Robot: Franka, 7 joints.
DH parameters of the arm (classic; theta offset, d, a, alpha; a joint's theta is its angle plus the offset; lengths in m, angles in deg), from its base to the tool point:
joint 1: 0 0.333 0 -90
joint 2: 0 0 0 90
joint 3: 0 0.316 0.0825 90
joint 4: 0 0 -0.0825 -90
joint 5: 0 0.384 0 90
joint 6: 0 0 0.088 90
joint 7: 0 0.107 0 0
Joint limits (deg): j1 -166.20..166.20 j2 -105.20..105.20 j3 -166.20..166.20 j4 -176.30..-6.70 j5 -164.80..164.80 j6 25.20..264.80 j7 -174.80..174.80
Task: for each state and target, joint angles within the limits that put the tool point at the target. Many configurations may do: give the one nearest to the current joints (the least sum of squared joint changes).
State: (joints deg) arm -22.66 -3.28 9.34 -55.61 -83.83 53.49 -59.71
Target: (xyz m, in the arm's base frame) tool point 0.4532 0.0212 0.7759
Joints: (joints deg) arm -5.94 0.71 25.84 -75.78 -73.48 43.86 -59.71
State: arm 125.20 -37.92 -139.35 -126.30 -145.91 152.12 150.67
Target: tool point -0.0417 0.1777 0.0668
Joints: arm 154.28 -76.89 -151.50 -165.42 -147.62 151.03 150.67
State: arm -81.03 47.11 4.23 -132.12 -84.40 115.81 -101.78
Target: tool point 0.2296 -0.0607 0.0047
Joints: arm -67.47 48.90 34.67 -152.59 -82.05 123.91 -101.78
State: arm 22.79 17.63 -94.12 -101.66 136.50 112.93 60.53
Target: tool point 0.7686 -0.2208 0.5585
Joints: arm 14.74 59.78 -74.20 -55.77 141.62 117.35 60.53
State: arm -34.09 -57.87 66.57 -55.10 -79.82 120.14 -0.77
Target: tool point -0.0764 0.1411 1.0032
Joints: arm -22.47 -65.37 20.10 -87.15 -72.86 93.79 -0.77
